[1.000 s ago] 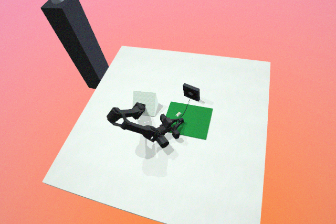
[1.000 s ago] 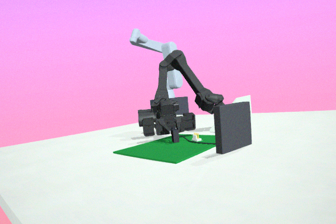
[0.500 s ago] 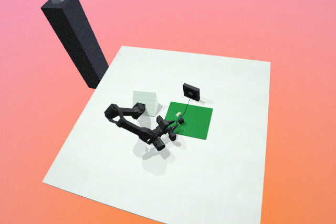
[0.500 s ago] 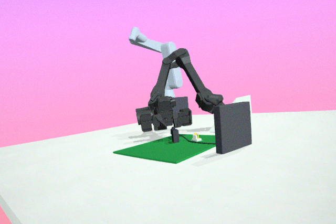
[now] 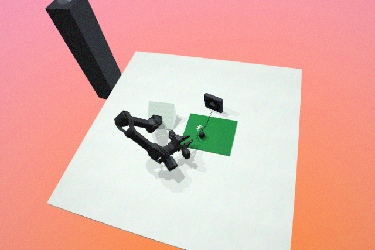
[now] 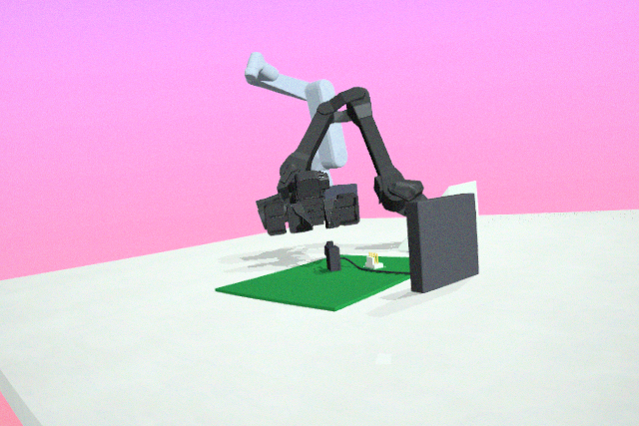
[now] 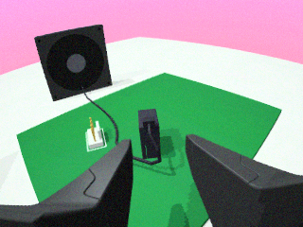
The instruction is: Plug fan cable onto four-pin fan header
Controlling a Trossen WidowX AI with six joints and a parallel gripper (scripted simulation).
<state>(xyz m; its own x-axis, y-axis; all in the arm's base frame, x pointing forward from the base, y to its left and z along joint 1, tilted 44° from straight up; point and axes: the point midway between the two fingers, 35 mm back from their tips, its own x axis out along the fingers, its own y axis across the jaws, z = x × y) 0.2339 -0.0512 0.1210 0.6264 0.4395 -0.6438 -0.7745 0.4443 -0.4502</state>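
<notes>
My gripper tip is 4 cm short of the dark fan plug, 6 cm to the right of it and 5 cm above it. Round my gripper tip: green board: 8 cm ahead, 9 cm to the left, 9 cm below; white four-pin fan header: 1 cm ahead, 12 cm to the left, 7 cm below; fan: 6 cm ahead, 27 cm to the left, 1 cm below.
</notes>
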